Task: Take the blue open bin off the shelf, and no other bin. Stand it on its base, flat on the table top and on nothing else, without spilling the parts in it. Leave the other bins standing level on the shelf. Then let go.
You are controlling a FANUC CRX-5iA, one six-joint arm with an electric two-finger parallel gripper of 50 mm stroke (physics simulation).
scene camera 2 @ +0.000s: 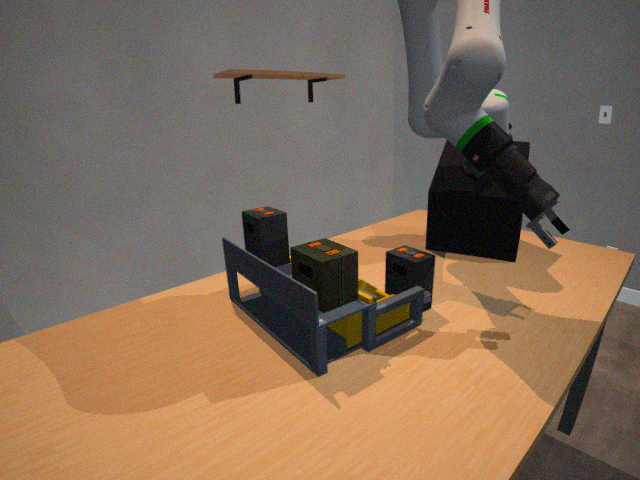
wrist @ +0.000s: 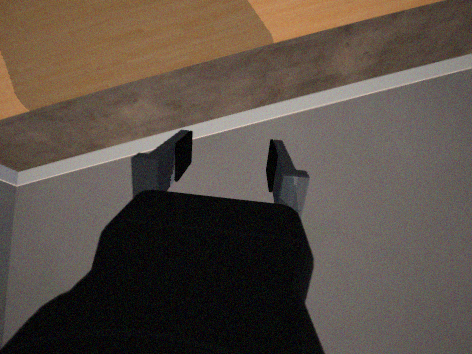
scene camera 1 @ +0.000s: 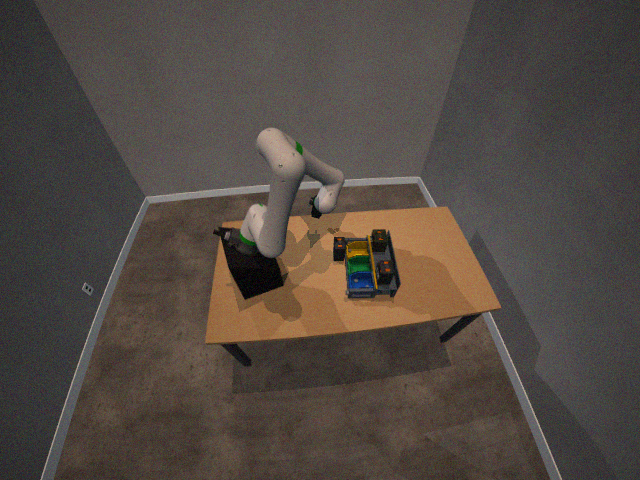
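Pixels of known places: gripper, fingertip midpoint: (scene camera 2: 560, 238) (wrist: 229, 151); arm's base, origin of the base link: (scene camera 1: 246, 245).
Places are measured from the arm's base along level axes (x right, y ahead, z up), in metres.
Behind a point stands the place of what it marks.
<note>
The blue open bin (scene camera 1: 360, 281) {y 0.631, x 0.075, z -0.260 m} sits at the near end of a row on the low grey shelf (scene camera 1: 360, 295) {y 0.621, x 0.171, z -0.254 m} (scene camera 2: 273, 284) {y 0.820, x -0.062, z -0.141 m}. A small light spot shows inside it; its parts are too small to make out. The green bin (scene camera 1: 358, 264) {y 0.631, x -0.046, z -0.261 m} is beside it and the yellow bin (scene camera 1: 356, 249) {y 0.630, x -0.160, z -0.259 m} (scene camera 2: 392, 318) {y 0.614, x -0.171, z -0.243 m} is at the far end. The blue and green bins are hidden in scene camera 2. My gripper (scene camera 1: 315, 212) {y 0.349, x -0.379, z -0.080 m} (scene camera 2: 554, 233) {y 0.349, x -0.379, z -0.080 m} (wrist: 229, 151) {y 0.349, x -0.379, z -0.080 m} is open and empty, tilted down above the table's far edge, well away from the shelf.
A dark box (scene camera 1: 339, 249) {y 0.508, x -0.080, z -0.149 m} (scene camera 2: 409, 273) {y 0.544, x -0.151, z -0.170 m} stands beside the yellow bin's end. Two more dark boxes, one (scene camera 1: 379, 240) {y 0.734, x -0.084, z -0.072 m} (scene camera 2: 324, 273) {y 0.781, x -0.170, z -0.095 m} and another (scene camera 1: 384, 271) {y 0.722, x 0.140, z -0.048 m} (scene camera 2: 265, 236) {y 0.762, x 0.068, z -0.092 m}, stand at the shelf's back part. The black robot pedestal (scene camera 1: 253, 273) {y 0.050, x 0.149, z -0.043 m} (scene camera 2: 473, 222) {y 0.120, x -0.040, z -0.162 m} stands on the table (scene camera 1: 320, 320) {y 0.391, x 0.311, z -0.270 m} (scene camera 2: 155, 439) {y 1.098, x -0.174, z -0.270 m}.
</note>
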